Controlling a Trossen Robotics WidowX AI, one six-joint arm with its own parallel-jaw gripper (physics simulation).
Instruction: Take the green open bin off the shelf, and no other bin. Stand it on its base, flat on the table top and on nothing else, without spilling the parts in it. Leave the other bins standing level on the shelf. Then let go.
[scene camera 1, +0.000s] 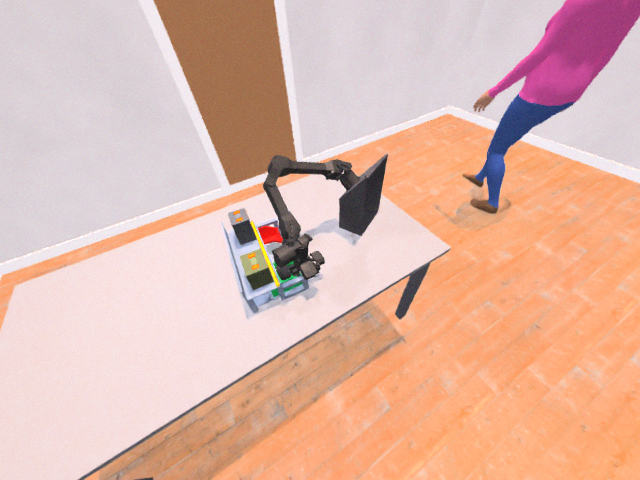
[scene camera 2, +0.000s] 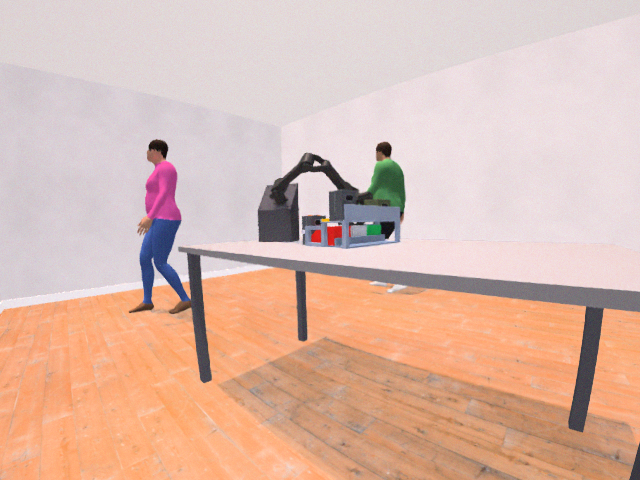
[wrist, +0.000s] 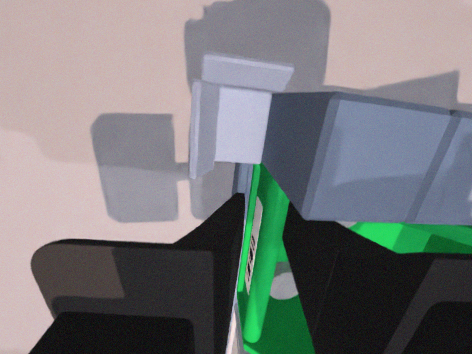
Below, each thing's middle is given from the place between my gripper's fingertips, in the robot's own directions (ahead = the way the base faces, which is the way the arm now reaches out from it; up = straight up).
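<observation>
You'd find the green open bin (wrist: 261, 316) 60 mm ahead of my hand, 20 mm above it and 40 mm to the right of it. As for the olive box (scene camera 1: 256, 269), that's 130 mm above my hand, 140 mm ahead of it and 60 mm to the right of it.
</observation>
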